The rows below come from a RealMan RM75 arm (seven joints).
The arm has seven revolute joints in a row. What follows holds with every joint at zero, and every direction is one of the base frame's. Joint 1 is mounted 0.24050 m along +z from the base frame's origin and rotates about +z. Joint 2 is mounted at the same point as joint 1 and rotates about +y. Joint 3 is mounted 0.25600 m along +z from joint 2 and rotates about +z. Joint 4 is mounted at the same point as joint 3 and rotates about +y. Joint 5 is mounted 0.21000 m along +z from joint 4 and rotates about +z. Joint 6 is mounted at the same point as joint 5 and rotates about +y. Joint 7 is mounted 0.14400 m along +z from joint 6 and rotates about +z. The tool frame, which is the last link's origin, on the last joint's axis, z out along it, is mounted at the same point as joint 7; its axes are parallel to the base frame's.
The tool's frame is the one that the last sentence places.
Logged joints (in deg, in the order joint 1, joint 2, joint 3, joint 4, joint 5, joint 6, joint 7), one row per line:
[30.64, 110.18, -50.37, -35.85, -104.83, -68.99, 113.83]
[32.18, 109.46, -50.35, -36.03, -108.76, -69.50, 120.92]
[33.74, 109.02, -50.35, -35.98, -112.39, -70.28, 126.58]
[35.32, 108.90, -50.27, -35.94, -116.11, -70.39, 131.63]
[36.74, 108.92, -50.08, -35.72, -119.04, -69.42, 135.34]
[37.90, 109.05, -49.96, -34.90, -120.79, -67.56, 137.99]
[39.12, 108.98, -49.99, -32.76, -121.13, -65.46, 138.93]
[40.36, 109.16, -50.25, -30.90, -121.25, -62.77, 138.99]
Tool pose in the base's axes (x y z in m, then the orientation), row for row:
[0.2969, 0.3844, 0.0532, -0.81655, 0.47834, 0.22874, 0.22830]
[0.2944, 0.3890, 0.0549, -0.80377, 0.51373, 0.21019, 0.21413]
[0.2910, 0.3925, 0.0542, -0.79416, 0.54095, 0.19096, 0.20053]
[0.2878, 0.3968, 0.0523, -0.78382, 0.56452, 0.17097, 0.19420]
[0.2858, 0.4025, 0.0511, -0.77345, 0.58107, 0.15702, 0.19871]
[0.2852, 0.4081, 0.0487, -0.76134, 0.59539, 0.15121, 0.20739]
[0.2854, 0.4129, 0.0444, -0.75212, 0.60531, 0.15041, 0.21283]
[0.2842, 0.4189, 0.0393, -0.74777, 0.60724, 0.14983, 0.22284]
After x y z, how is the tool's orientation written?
As a quaternion, x y z w.
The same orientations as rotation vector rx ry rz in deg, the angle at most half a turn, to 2 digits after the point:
[-128.83, 75.47, 36.09]
[-127.77, 81.66, 33.41]
[-127.16, 86.62, 30.58]
[-125.93, 90.70, 27.47]
[-123.96, 93.13, 25.17]
[-121.46, 94.98, 24.12]
[-119.64, 96.29, 23.93]
[-118.32, 96.08, 23.71]

